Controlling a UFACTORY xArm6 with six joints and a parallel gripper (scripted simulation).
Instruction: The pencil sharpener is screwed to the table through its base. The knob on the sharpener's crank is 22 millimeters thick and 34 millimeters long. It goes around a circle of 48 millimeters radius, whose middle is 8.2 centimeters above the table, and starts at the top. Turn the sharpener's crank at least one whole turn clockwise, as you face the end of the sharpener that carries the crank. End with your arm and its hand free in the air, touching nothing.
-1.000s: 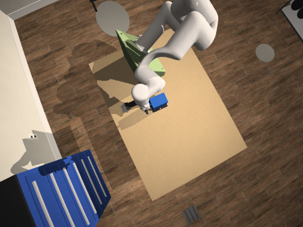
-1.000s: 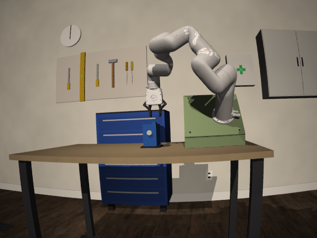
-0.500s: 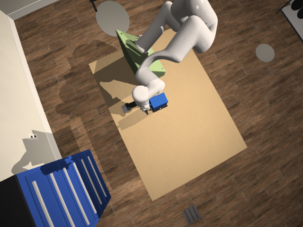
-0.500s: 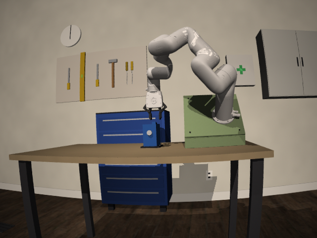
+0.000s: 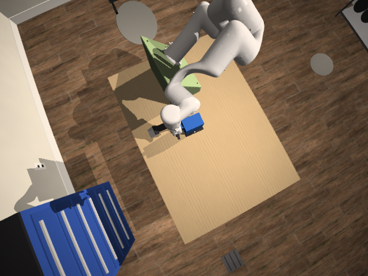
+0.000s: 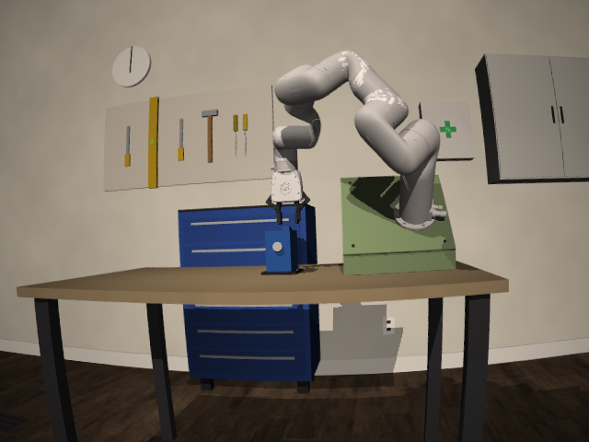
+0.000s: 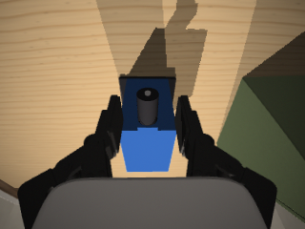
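My hand is 4 cm above the dark crank knob and 2 cm to the right of it. The rest, counted from my hand: crank 4 cm below, 2 cm to the left.
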